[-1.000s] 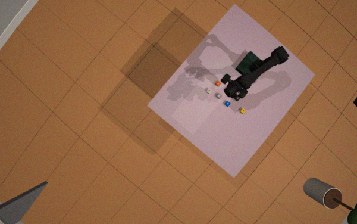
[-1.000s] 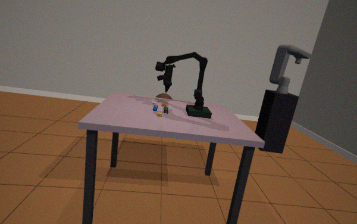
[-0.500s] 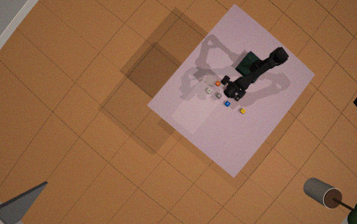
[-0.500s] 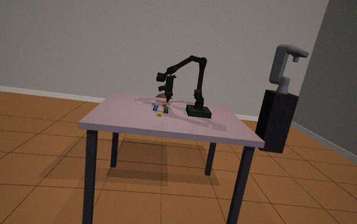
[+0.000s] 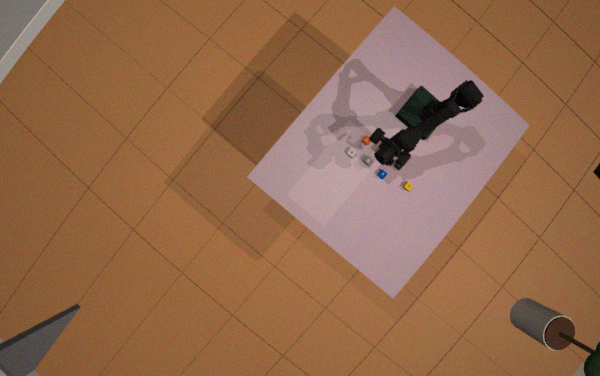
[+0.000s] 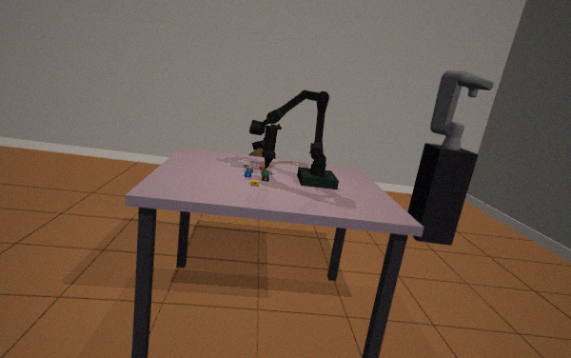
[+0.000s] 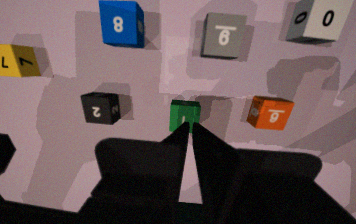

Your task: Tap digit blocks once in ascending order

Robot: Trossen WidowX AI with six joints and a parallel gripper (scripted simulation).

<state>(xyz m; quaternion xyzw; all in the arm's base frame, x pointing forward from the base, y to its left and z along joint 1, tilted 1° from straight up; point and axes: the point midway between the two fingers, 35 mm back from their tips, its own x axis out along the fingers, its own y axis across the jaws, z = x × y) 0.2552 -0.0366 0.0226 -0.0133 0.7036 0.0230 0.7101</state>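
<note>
Now: the green block 1 cm to the left of my gripper tip and 2 cm below it. From my gripper tip the other things lie so: orange block 2 cm ahead, 9 cm to the right, 2 cm below; then grey block 8 cm ahead, 2 cm to the right, 2 cm below; then dark block 10 cm to the left, 2 cm below.
</note>
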